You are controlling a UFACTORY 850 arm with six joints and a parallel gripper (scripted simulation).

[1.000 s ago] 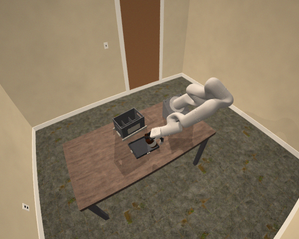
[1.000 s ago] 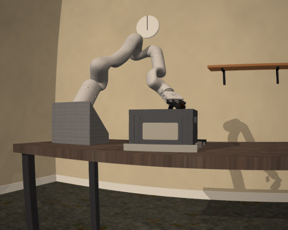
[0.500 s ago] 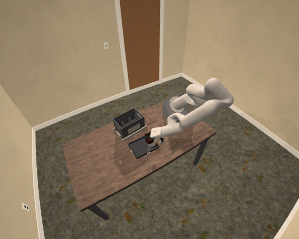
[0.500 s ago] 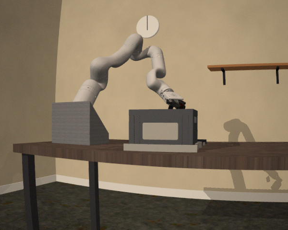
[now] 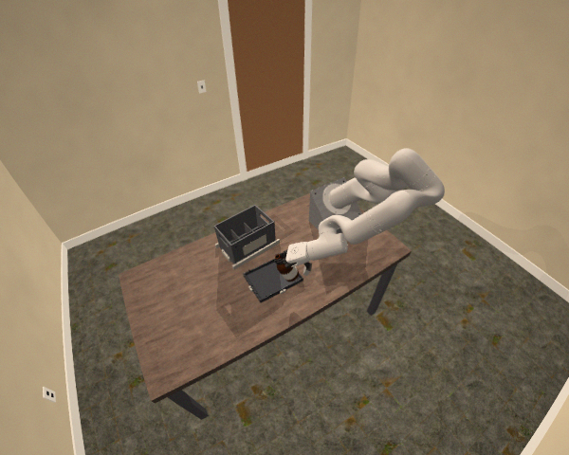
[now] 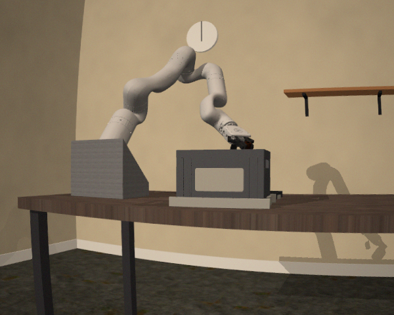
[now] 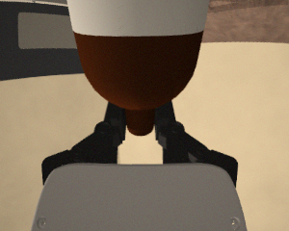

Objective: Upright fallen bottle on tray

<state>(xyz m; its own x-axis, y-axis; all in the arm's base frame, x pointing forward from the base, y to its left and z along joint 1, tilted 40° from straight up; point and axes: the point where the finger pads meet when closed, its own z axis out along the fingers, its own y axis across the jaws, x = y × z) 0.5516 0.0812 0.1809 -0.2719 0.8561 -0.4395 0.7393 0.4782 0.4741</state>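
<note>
My gripper is now 50 mm above the brown bottle, 20 mm to the right of it and 10 mm past it. From my hand the other things lie so: grey crate (340 mm to the right, 120 mm below, 10 mm behind); then dark tray (200 mm below, 60 mm to the right, 10 mm ahead).
</note>
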